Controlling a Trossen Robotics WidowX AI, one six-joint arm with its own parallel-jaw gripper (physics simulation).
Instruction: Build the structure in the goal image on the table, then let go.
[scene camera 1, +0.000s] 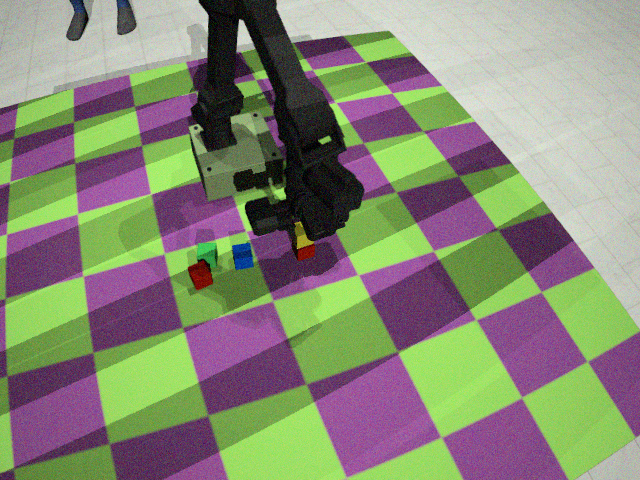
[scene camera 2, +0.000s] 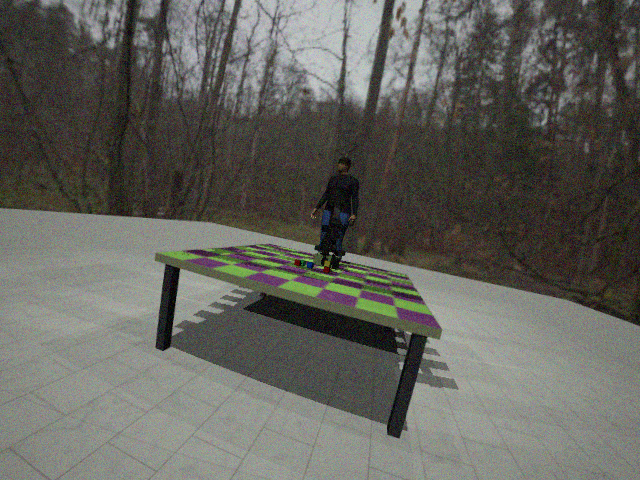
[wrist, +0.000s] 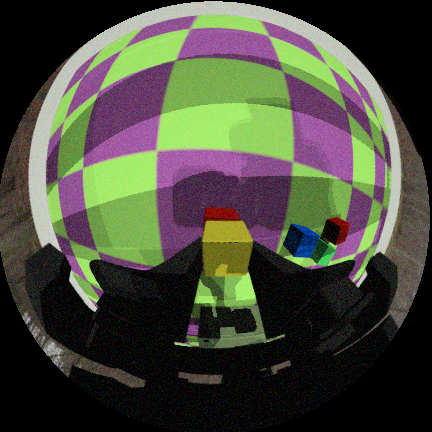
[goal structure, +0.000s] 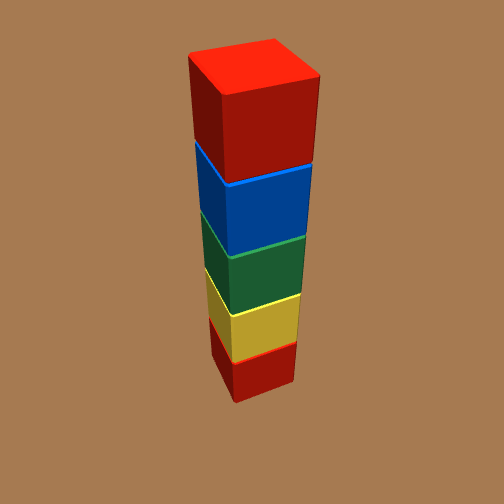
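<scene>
My gripper is shut on a yellow cube and holds it on top of a red cube on the checkered table. To the left lie a blue cube, a green cube and a second red cube. The green cube touches the second red cube. In the far scene view the cubes are tiny.
The arm's grey base block stands behind the cubes. A person stands beyond the table's far edge; their feet show at the top left.
</scene>
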